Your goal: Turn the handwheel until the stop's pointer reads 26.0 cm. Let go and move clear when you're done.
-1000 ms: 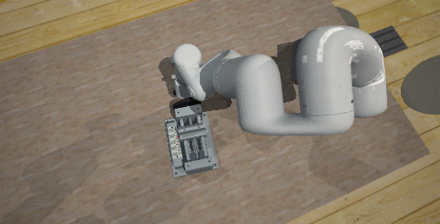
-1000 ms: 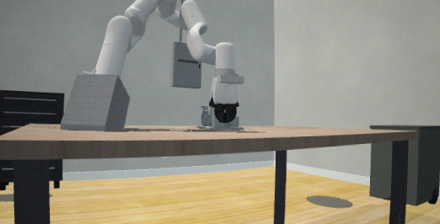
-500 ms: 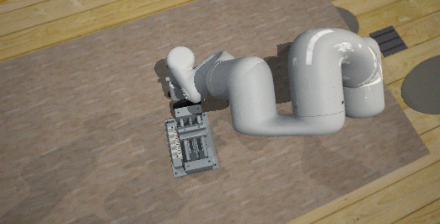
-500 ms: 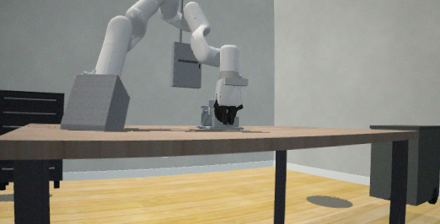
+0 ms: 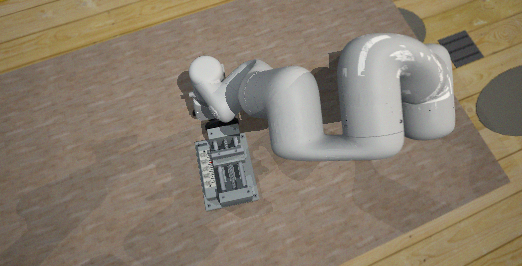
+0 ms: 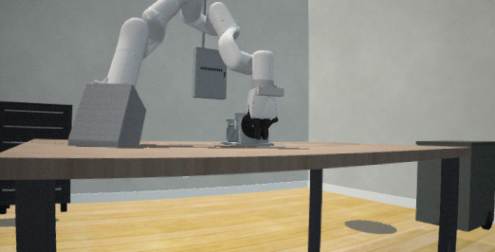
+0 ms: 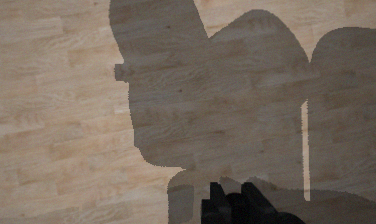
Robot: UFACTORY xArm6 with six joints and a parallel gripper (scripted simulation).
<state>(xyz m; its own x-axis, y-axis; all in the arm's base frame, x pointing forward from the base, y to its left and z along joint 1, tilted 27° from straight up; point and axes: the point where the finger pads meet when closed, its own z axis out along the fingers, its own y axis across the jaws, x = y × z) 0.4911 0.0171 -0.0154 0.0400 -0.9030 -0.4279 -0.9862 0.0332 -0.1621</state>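
Now: hand 2 cm to the right of the handwheel and 1 cm below it. From my hand the other things lie so: stop carriage (14 cm to the left, 5 cm above, 1 cm behind).
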